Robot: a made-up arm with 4 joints. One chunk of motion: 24 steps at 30 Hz.
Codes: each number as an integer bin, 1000 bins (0 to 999) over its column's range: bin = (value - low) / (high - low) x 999, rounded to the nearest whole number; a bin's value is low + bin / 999 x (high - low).
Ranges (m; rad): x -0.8..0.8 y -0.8..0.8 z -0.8..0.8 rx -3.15..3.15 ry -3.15..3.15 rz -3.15..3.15
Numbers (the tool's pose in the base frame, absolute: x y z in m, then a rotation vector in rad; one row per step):
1: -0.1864 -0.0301 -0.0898 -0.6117 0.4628 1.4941
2: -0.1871 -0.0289 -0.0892 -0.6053 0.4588 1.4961
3: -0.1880 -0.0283 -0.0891 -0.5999 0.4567 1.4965
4: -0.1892 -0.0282 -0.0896 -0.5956 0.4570 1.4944
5: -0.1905 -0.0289 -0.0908 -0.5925 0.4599 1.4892
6: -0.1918 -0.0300 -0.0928 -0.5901 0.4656 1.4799
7: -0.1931 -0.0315 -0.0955 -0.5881 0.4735 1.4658
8: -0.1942 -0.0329 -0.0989 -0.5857 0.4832 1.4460
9: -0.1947 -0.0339 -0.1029 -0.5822 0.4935 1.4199
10: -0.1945 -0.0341 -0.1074 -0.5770 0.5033 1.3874
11: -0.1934 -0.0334 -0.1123 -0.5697 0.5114 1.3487
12: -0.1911 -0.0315 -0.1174 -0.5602 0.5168 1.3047
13: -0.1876 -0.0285 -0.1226 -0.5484 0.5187 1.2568
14: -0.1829 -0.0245 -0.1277 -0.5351 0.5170 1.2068
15: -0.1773 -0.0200 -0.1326 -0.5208 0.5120 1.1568
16: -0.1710 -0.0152 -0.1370 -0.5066 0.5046 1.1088
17: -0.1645 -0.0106 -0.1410 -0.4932 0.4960 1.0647
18: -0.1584 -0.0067 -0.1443 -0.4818 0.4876 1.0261
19: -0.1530 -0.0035 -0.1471 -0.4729 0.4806 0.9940
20: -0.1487 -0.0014 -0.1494 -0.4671 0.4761 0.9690
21: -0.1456 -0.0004 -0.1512 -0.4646 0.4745 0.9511
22: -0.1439 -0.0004 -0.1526 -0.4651 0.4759 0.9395
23: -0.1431 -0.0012 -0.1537 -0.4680 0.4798 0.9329
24: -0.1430 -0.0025 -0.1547 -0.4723 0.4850 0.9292
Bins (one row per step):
1: 383 481 443 403 573 736
2: 383 481 444 404 572 737
3: 382 482 444 404 572 737
4: 381 482 444 405 572 736
5: 381 481 443 406 572 736
6: 380 481 442 406 573 734
7: 379 480 440 406 575 732
8: 378 479 438 407 576 729
9: 378 478 435 407 578 725
10: 378 478 432 408 579 720
11: 379 479 429 409 581 713
12: 380 480 426 411 581 706
13: 382 482 423 413 582 699
14: 385 484 420 415 581 691
15: 389 487 417 417 581 683
16: 393 490 414 419 580 675
17: 397 493 411 421 578 668
18: 401 495 409 423 577 662
19: 404 497 408 425 576 657
20: 407 499 406 425 575 653
21: 409 499 405 426 575 650
22: 410 499 404 426 575 648
23: 410 499 404 425 576 647
24: 410 498 403 425 576 647

